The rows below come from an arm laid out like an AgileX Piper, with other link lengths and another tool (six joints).
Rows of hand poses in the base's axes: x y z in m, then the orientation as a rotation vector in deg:
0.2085 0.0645 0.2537 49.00 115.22 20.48
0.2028 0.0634 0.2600 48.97 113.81 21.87
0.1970 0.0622 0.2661 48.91 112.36 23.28
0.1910 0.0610 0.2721 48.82 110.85 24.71
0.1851 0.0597 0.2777 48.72 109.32 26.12
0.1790 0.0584 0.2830 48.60 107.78 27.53
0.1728 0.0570 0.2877 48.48 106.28 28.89
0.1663 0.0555 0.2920 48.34 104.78 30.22
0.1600 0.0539 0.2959 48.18 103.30 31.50
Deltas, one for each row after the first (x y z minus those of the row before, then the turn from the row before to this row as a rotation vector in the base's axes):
-0.0057 -0.0011 0.0063 0.81 -1.52 0.02
-0.0058 -0.0012 0.0061 0.82 -1.56 0.04
-0.0060 -0.0012 0.0060 0.83 -1.61 0.04
-0.0059 -0.0013 0.0056 0.83 -1.62 0.04
-0.0061 -0.0013 0.0053 0.83 -1.63 0.05
-0.0062 -0.0014 0.0047 0.81 -1.58 0.05
-0.0065 -0.0015 0.0043 0.80 -1.57 0.05
-0.0063 -0.0016 0.0039 0.77 -1.55 0.06

